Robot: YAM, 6 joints.
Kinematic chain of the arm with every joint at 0, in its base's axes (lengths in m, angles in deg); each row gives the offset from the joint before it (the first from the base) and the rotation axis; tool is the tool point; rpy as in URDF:
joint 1: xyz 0 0 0.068 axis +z
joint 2: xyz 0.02 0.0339 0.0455 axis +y
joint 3: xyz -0.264 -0.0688 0 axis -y
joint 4: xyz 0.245 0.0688 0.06 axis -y
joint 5: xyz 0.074 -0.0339 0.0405 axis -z
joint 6: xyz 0.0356 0 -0.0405 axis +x
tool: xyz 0 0 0 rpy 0 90 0
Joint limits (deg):
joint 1: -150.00..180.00
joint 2: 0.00..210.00
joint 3: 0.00..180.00
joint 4: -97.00..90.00
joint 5: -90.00..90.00
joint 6: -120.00..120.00
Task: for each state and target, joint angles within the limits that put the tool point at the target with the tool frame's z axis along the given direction. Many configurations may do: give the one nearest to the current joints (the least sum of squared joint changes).
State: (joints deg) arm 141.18 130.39 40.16 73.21 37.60 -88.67
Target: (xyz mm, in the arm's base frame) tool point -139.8 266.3 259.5 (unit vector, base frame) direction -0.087 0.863 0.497
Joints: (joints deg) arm 120.13 91.75 34.06 89.86 20.98 -88.67
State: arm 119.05 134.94 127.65 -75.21 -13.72 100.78
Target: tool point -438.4 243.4 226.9 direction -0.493 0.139 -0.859
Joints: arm 150.46 131.40 119.91 -48.43 -7.01 100.78
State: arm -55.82 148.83 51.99 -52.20 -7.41 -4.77
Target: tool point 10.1 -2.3 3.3 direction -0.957 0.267 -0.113
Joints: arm -14.96 154.85 17.45 -36.11 -0.62 -4.77
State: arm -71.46 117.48 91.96 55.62 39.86 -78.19
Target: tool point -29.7 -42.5 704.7 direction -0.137 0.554 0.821
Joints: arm -111.75 87.54 141.73 65.28 19.42 -78.19
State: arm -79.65 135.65 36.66 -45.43 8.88 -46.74
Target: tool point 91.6 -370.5 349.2 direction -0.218 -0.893 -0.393
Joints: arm -73.65 93.28 83.82 -16.83 27.43 -46.74
